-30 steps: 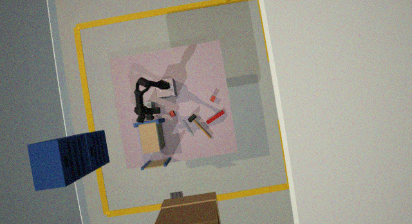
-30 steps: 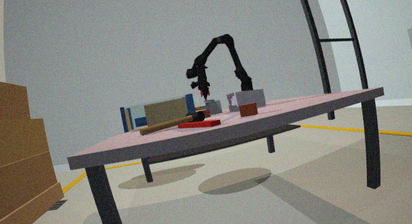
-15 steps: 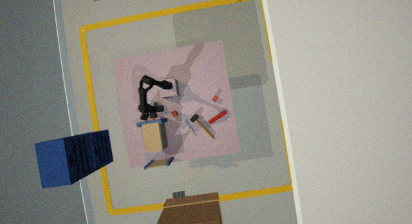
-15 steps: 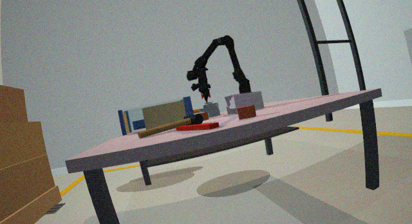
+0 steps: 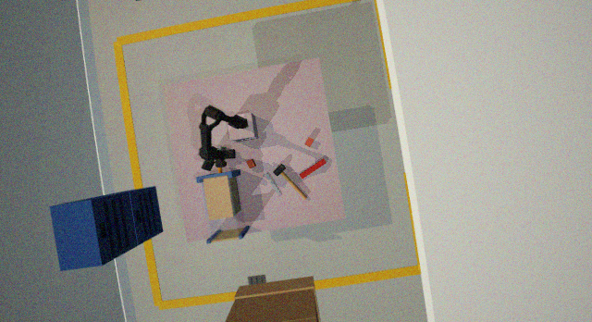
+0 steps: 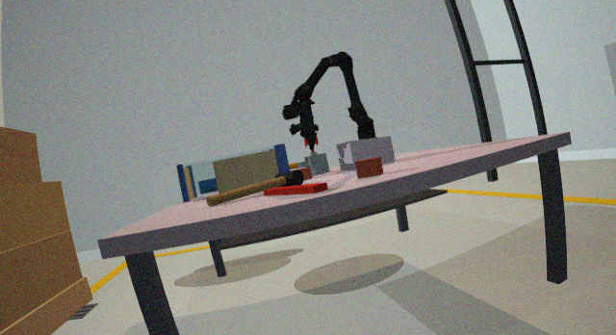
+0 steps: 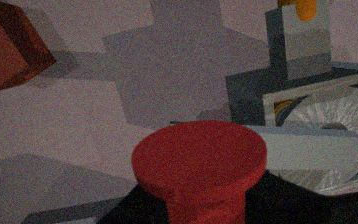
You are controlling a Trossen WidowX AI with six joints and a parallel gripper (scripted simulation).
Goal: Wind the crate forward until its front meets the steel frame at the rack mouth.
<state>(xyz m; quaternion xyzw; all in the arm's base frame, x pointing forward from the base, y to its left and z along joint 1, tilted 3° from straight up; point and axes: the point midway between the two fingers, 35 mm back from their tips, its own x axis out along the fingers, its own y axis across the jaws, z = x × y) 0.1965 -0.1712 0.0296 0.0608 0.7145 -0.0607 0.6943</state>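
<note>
The red knob is 20 mm above my gripper tip. From my gripper tip the other things lie so: grey winch: 50 mm behind, 100 mm to the right, 80 mm below; blue steel frame: 120 mm ahead, 110 mm to the right, 10 mm below; winch handle: 10 mm behind, 30 mm to the right, 10 mm below.
</note>
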